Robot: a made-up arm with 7 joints. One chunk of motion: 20 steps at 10 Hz.
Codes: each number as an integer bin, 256 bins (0 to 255) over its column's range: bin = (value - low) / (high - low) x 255, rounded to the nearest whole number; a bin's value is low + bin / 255 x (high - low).
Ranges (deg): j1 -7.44..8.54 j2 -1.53..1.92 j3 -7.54..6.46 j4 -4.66..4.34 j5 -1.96..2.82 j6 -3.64..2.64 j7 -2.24..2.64
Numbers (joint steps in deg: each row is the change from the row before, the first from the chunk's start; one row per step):
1: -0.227 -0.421 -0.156 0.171 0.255 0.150 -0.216
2: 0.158 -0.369 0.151 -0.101 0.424 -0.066 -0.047
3: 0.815 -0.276 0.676 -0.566 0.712 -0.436 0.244
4: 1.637 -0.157 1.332 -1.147 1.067 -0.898 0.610
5: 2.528 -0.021 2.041 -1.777 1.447 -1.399 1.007
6: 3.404 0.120 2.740 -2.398 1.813 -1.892 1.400
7: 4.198 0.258 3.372 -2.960 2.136 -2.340 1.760
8: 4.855 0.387 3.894 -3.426 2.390 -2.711 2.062
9: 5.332 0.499 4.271 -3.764 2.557 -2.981 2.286
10: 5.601 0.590 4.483 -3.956 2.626 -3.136 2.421
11: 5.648 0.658 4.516 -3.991 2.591 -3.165 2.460
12: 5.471 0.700 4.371 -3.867 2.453 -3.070 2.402
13: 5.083 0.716 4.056 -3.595 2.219 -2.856 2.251
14: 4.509 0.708 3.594 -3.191 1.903 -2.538 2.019
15: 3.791 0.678 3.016 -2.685 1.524 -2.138 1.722
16: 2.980 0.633 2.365 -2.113 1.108 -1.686 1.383
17: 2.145 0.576 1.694 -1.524 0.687 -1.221 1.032
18: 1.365 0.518 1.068 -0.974 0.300 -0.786 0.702
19: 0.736 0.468 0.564 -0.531 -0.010 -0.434 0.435
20: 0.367 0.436 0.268 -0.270 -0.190 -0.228 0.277
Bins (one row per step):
1: 115 82 134 137 118 154 106
2: 121 86 140 129 127 145 115
3: 132 93 150 116 143 130 130
4: 145 101 162 100 161 111 149
5: 159 112 175 82 182 91 170
6: 173 122 187 64 201 71 190
7: 186 132 199 48 219 53 209
8: 196 142 208 35 232 38 225
9: 204 150 215 25 241 27 237
10: 208 157 219 20 245 20 244
11: 209 162 220 19 243 19 246
12: 206 165 217 22 235 23 243
13: 200 166 211 30 223 32 235
14: 191 165 203 42 206 45 223
15: 179 163 192 56 186 61 207
16: 166 160 180 72 164 79 189
17: 153 156 168 89 141 98 171
18: 141 151 157 104 121 116 154
19: 130 148 148 117 104 130 140
20: 125 145 142 124 94 139 132

